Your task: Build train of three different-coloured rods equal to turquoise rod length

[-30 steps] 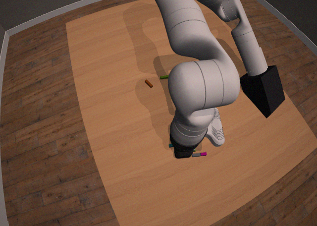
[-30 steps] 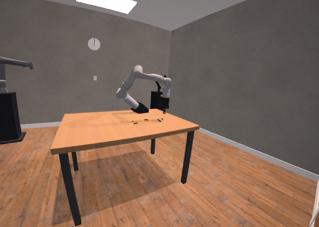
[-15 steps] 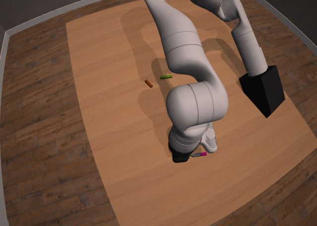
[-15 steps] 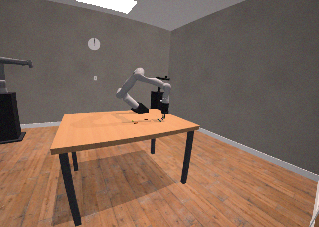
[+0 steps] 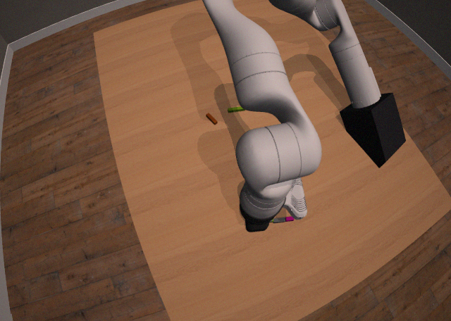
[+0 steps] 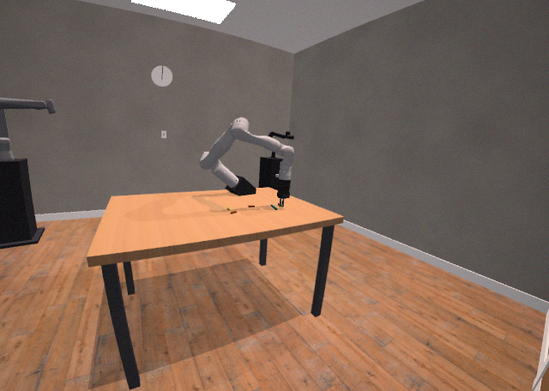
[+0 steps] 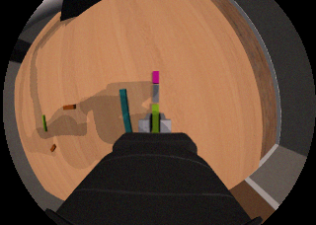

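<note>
Now: the grey rod 4 cm behind my hand, 2 cm to the left of it and 2 cm below it. The rest, counted from my hand: turquoise rod (2 cm behind, 4 cm to the right, 2 cm below); then magenta rod (6 cm behind, 3 cm to the left, 2 cm below).
</note>
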